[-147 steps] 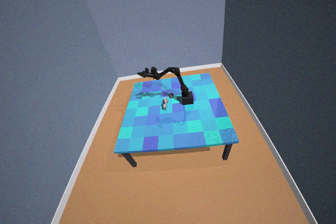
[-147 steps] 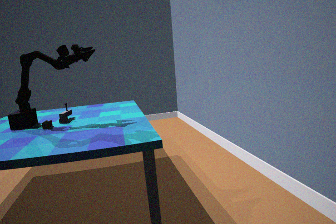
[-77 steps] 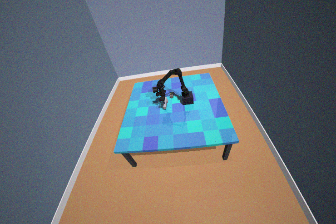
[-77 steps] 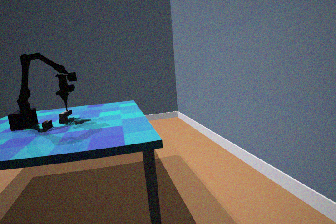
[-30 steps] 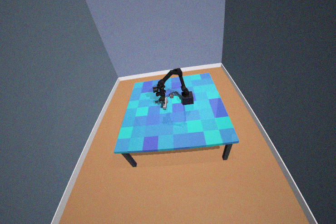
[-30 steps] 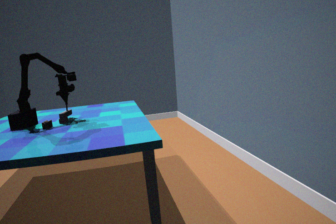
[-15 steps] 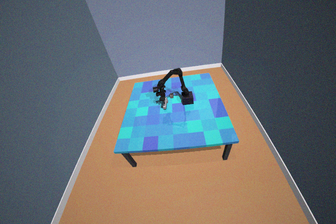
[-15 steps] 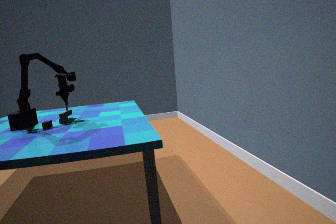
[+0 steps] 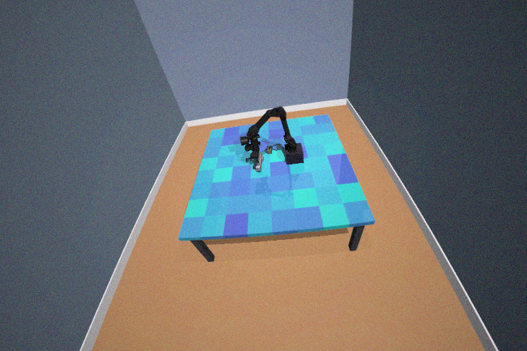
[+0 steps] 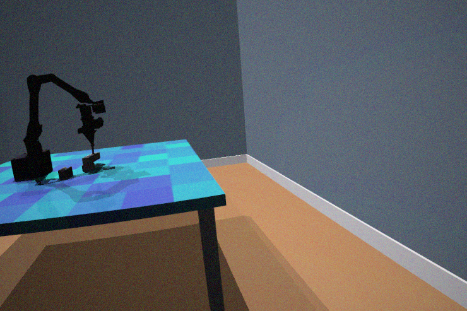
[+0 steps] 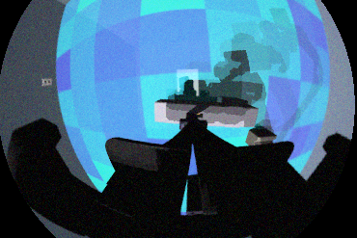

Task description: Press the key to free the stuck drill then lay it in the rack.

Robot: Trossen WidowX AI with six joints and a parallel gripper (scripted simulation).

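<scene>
My gripper tip is 30 mm above the dark key. Round my gripper tip: pale grey block: 10 mm behind, 40 mm to the right, 80 mm below; drill shank: 20 mm behind, 60 mm to the right, 70 mm below; brown rack: 120 mm behind, 180 mm to the right, 100 mm below.
</scene>
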